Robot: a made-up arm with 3 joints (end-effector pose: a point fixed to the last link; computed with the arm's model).
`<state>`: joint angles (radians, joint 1 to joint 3).
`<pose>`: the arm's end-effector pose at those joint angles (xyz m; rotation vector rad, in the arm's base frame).
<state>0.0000 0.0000 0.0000</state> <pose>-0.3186 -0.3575 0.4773 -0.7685 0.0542 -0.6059</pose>
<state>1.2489 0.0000 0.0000</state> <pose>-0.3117 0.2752 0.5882 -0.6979 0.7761 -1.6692</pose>
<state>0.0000 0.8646 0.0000</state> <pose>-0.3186 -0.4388 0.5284 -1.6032 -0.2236 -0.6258</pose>
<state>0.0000 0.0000 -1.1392</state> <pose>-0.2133 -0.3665 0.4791 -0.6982 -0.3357 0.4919</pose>
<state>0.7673 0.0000 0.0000</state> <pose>-0.4123 0.0376 0.5430 -0.7523 0.4892 -1.2646</pose>
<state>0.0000 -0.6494 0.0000</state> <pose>-0.3186 -0.2858 0.4916 -0.1387 0.2386 -0.5433</pose>
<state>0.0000 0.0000 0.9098</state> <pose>-0.3569 -0.2804 0.4740 -0.6997 0.3908 -1.4764</pose>
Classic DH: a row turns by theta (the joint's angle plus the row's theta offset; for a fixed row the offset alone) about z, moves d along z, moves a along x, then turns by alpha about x. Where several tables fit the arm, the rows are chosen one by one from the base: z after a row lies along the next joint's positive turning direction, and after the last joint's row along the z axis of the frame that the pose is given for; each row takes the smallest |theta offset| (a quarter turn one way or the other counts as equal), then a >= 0, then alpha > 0; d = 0 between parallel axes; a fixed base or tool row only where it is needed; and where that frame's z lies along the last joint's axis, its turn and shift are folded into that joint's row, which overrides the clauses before.
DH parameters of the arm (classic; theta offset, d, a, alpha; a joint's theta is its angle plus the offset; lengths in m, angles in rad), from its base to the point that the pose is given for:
base (fixed): -0.2045 0.429 0.1374 -2.9649
joint 1: 1.3694 -0.2139 0.2823 -1.6065
joint 2: 0.209 0.3874 -0.0671 1.5846
joint 3: -1.1525 0.0069 -0.023 2.4113
tool (fixed): -0.2086 -0.1428 0 0

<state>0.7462 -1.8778 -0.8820</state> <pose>-0.2536 0.0610 0.6435 0.9661 -0.6410 -0.7811</pose>
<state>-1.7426 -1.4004 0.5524</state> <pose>0.3698 -0.5029 0.5765 -0.3184 0.7161 0.8926</pose>
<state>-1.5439 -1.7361 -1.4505</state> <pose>0.2882 -0.3821 0.5949 1.4258 -0.2091 1.6305</pose>
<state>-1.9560 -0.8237 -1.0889</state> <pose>0.4787 -0.2818 0.5206 0.4183 -0.5590 2.2174</pose>
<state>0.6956 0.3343 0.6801</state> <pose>-0.4361 0.0332 0.5309 -1.0825 0.5870 -1.8675</pose>
